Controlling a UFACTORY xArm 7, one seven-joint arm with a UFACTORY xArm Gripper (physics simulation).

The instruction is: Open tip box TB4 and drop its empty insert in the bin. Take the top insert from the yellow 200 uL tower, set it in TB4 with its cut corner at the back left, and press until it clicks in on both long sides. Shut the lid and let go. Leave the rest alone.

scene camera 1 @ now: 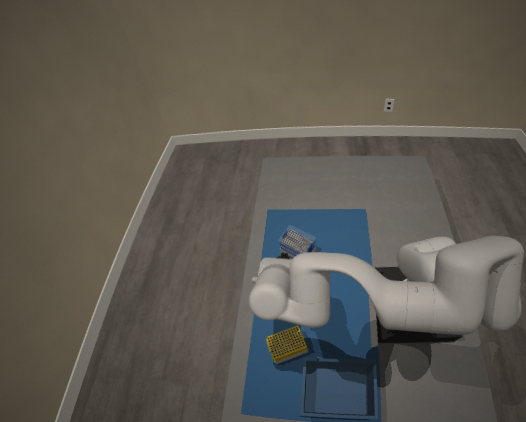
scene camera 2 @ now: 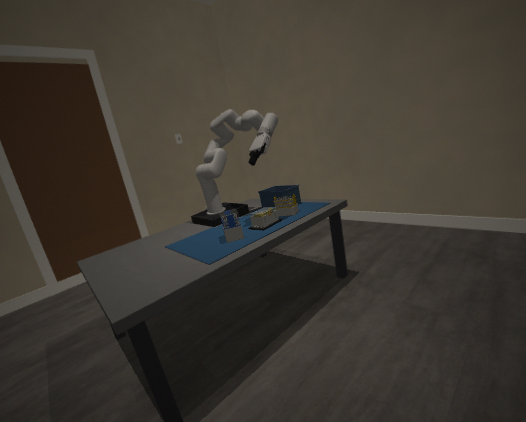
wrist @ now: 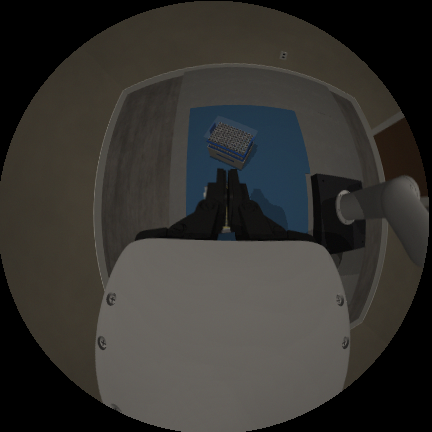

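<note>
Tip box TB4 [scene camera 2: 265, 219] sits on the mat in scene camera 2, pale with a yellowish top. Its lid looks down, but it is too small to tell if the lid is latched or how the insert sits. The arm hides it in scene camera 1, and the fingers mostly hide it in the wrist view. The yellow 200 uL tower [scene camera 1: 286, 344] [scene camera 2: 286, 206] stands between TB4 and the bin [scene camera 1: 371, 387] [scene camera 2: 272, 197]; its top is a yellow holed insert. My gripper [scene camera 2: 253, 161] [wrist: 225, 182] is shut and empty, high above the table.
A blue tip tower [scene camera 1: 298, 242] [scene camera 2: 232, 225] [wrist: 230, 140] stands on the blue mat [scene camera 1: 325, 222] [wrist: 275, 130], on TB4's other side from the yellow tower. The black robot base plate [wrist: 325, 215] is beside the mat. My arm [scene camera 1: 420, 305] reaches over the mat.
</note>
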